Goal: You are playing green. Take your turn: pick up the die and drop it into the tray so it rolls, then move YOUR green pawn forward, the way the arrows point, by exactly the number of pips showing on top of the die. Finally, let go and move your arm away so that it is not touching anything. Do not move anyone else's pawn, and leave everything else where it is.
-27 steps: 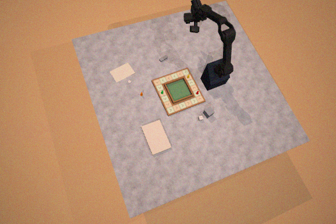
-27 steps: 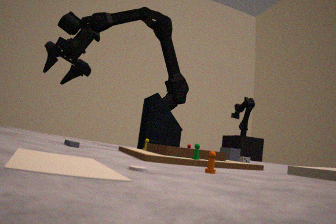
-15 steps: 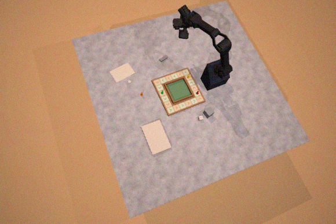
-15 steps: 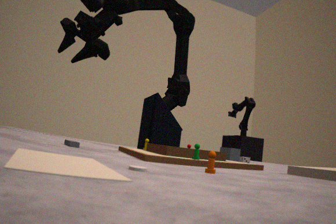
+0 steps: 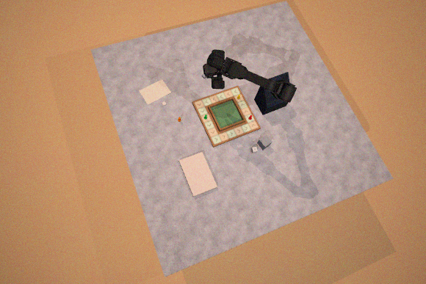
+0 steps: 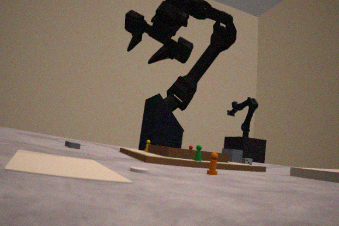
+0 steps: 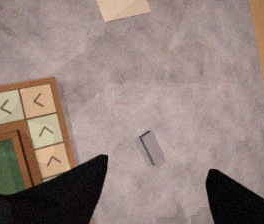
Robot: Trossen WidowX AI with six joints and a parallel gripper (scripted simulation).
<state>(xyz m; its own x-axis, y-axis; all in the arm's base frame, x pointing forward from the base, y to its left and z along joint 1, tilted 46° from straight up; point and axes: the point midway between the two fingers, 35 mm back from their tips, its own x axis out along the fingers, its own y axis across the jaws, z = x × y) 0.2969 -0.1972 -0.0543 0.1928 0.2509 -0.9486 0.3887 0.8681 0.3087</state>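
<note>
Now: gripper tip 8 cm past the white die, 42 cm to the right of it and 22 cm above it. From my gripper tip the other things lie so: yellow pawn (15 cm behind, 11 cm to the left, 20 cm below); then green pawn (8 cm ahead, 14 cm to the left, 20 cm below); then small grey block (6 cm behind, 11 cm to the right, 22 cm below).
</note>
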